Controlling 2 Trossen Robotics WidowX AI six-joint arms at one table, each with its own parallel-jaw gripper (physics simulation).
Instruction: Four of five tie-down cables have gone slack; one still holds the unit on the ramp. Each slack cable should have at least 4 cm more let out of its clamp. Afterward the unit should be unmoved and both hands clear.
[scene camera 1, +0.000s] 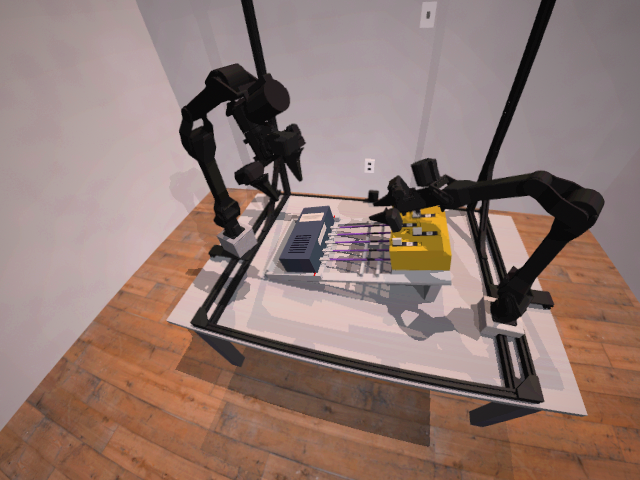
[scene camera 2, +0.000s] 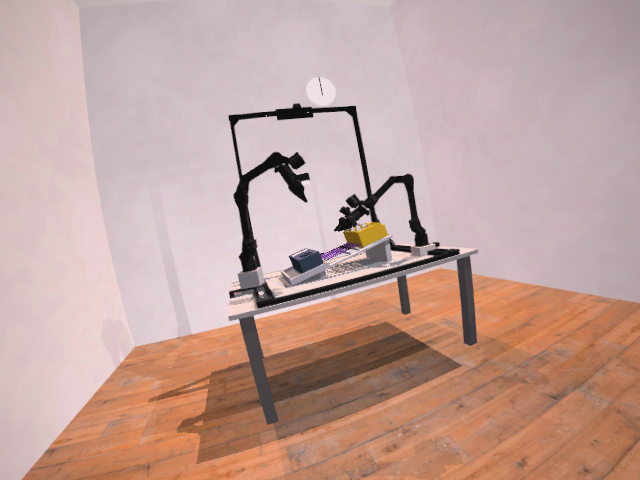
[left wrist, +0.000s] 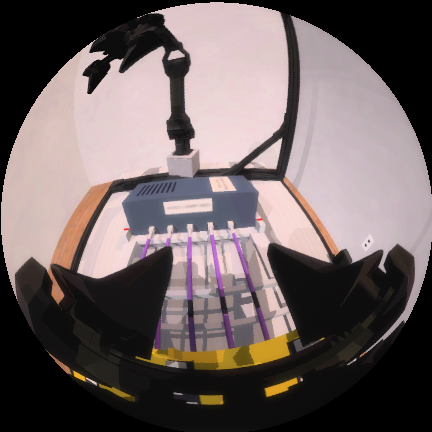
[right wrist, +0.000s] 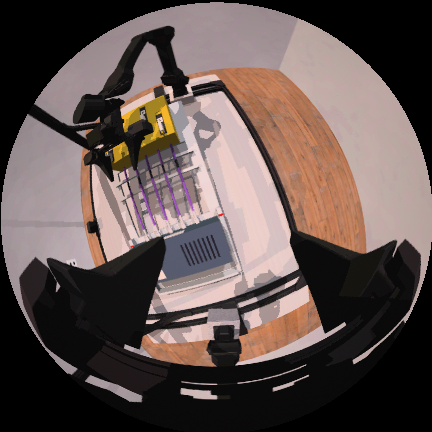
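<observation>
A dark blue unit (scene camera 1: 309, 260) (scene camera 2: 306, 261) (left wrist: 240, 210) (right wrist: 172, 257) sits at the low end of a white ramp (scene camera 1: 434, 278). Several purple cables (left wrist: 189, 270) (right wrist: 186, 192) run from it to a yellow clamp block (scene camera 1: 421, 259) (scene camera 2: 369, 236) (left wrist: 240, 357) (right wrist: 170, 137), which has small white clamp parts on top. The cables look nearly straight; which are slack cannot be told. My left gripper (scene camera 1: 375, 210) (scene camera 2: 337, 228) (left wrist: 220, 251) is open and empty, above the cables beside the block. My right gripper (scene camera 1: 289, 189) (scene camera 2: 306, 200) (right wrist: 229, 240) is open and empty, high above the unit's end.
Black rails (scene camera 1: 330, 358) frame the white table (scene camera 1: 310, 320). Tall black posts (scene camera 1: 516, 77) (left wrist: 291, 75) rise at the back. Small red marks (left wrist: 126, 229) (right wrist: 220, 215) show beside the unit's ends. My left arm reaches over the yellow block and hides part of it.
</observation>
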